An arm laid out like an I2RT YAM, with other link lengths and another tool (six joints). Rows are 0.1 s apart.
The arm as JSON. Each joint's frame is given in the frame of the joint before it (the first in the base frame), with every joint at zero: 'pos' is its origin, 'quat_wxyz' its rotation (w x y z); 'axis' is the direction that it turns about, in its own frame. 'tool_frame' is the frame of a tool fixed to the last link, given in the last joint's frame.
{
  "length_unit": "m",
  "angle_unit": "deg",
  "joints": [
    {
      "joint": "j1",
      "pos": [
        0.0,
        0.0,
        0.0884
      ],
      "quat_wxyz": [
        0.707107,
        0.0,
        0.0,
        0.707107
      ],
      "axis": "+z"
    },
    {
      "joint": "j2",
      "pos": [
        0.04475,
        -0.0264,
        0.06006
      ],
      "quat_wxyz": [
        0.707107,
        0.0,
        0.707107,
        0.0
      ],
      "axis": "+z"
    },
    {
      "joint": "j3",
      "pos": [
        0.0,
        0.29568,
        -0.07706
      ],
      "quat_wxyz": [
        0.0,
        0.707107,
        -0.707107,
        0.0
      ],
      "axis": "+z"
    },
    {
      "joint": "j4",
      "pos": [
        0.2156,
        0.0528,
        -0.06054
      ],
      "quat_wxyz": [
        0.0,
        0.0,
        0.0,
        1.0
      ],
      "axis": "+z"
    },
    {
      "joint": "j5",
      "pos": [
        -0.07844,
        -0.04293,
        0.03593
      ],
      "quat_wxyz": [
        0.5,
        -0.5,
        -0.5,
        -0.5
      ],
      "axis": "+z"
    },
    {
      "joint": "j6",
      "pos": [
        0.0,
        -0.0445,
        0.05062
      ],
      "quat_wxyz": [
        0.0,
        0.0,
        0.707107,
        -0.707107
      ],
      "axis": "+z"
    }
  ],
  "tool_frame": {
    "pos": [
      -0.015,
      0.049,
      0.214
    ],
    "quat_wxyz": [
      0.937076,
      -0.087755,
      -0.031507,
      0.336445
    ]
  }
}
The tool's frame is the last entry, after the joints.
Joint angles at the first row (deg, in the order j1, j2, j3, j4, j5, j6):
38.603 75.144 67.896 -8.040 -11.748 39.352
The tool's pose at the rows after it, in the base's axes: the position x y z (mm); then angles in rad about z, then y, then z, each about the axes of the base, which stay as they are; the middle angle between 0 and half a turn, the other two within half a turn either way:
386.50, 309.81, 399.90, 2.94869, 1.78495, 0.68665
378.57, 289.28, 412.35, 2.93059, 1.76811, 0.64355
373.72, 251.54, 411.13, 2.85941, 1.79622, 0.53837
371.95, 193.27, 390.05, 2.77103, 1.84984, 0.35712
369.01, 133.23, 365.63, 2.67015, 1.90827, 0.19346
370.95, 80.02, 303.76, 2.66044, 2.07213, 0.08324
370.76, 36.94, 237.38, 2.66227, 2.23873, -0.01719
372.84, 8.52, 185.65, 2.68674, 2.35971, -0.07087
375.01, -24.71, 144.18, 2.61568, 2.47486, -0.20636
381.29, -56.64, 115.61, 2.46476, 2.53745, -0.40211
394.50, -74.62, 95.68, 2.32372, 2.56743, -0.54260
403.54, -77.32, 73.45, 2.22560, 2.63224, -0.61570
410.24, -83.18, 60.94, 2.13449, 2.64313, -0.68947
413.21, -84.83, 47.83, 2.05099, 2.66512, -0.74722
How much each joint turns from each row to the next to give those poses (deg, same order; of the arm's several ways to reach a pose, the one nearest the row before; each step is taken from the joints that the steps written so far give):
0.026 -1.937 0.004 -1.031 0.558 -0.275
-0.045 -3.637 -0.227 -2.535 2.394 -0.468
-0.153 -4.041 0.573 -6.798 5.822 -2.469
-0.244 -4.580 -2.085 -6.540 9.699 -1.223
-3.737 -3.551 -1.758 -6.498 5.093 -2.261
-10.979 0.599 -2.912 -5.471 -5.666 0.175
-9.513 3.504 -4.047 -1.566 -4.658 -0.028
-7.346 4.940 -3.476 1.880 -4.154 -0.605
-4.325 7.138 0.161 -0.059 1.202 -0.437
-1.844 7.215 1.424 0.748 4.412 0.122
-0.662 7.041 2.811 0.723 3.159 -0.873
-0.513 6.824 4.298 -2.031 -0.048 -1.230
-0.001 3.780 1.750 0.130 1.434 -0.891
0.028 3.300 1.666 -0.624 0.574 -1.130

